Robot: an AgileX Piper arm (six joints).
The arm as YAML. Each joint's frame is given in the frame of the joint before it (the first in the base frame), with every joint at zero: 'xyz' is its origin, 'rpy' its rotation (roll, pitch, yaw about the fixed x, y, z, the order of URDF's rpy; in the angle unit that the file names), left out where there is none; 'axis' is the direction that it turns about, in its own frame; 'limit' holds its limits. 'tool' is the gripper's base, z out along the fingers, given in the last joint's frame.
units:
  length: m
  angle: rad
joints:
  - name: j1
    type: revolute
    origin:
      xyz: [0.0, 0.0, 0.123]
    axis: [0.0, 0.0, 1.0]
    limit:
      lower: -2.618
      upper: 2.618
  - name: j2
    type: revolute
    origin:
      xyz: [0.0, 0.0, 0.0]
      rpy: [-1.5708, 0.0, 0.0]
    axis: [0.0, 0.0, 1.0]
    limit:
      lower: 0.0
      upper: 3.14
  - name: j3
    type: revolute
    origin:
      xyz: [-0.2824, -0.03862, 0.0]
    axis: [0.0, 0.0, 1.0]
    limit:
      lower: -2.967
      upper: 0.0
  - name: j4
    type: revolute
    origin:
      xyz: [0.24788, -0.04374, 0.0]
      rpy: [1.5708, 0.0, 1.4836]
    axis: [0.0, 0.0, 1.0]
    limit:
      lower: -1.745
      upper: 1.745
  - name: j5
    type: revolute
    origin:
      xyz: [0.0, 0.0, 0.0]
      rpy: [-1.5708, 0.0, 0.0]
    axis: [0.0, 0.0, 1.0]
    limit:
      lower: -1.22
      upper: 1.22
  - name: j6
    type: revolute
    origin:
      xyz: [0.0, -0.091, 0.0]
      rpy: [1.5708, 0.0, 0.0]
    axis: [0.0, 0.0, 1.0]
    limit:
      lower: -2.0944
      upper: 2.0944
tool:
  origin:
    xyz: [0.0, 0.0, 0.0]
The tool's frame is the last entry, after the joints.
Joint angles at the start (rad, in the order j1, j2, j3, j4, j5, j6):
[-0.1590, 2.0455, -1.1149, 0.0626, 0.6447, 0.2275]
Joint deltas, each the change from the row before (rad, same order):
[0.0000, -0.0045, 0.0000, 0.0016, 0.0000, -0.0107]
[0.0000, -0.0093, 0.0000, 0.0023, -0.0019, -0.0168]
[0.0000, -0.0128, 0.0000, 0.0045, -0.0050, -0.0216]
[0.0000, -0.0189, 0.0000, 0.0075, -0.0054, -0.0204]
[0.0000, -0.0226, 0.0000, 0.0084, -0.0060, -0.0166]
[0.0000, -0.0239, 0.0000, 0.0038, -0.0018, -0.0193]
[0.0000, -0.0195, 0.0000, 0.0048, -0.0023, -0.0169]
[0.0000, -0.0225, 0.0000, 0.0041, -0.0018, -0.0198]
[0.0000, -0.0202, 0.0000, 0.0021, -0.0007, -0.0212]
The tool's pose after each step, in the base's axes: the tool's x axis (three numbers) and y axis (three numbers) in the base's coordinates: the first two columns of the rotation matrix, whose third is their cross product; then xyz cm. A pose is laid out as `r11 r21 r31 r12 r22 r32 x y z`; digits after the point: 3 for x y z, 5 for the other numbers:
-0.90737 0.41362 -0.07475 0.40991 0.91013 0.06036 35.040 -5.263 9.484
-0.91251 0.39988 -0.08619 0.39555 0.91626 0.06324 35.083 -5.259 9.815
-0.91776 0.38324 -0.10411 0.37785 0.92336 0.06811 35.161 -5.249 10.276
-0.92030 0.36970 -0.12796 0.36260 0.92886 0.07582 35.249 -5.225 10.957
-0.91979 0.36018 -0.15571 0.35084 0.93259 0.08477 35.332 -5.197 11.774
-0.92108 0.34440 -0.18164 0.33340 0.93858 0.08897 35.354 -5.181 12.632
-0.92120 0.33162 -0.20353 0.31903 0.94319 0.09281 35.367 -5.159 13.335
-0.92114 0.31530 -0.22822 0.30117 0.94880 0.09525 35.355 -5.136 14.144
-0.92189 0.29599 -0.25001 0.28098 0.95504 0.09458 35.319 -5.120 14.868

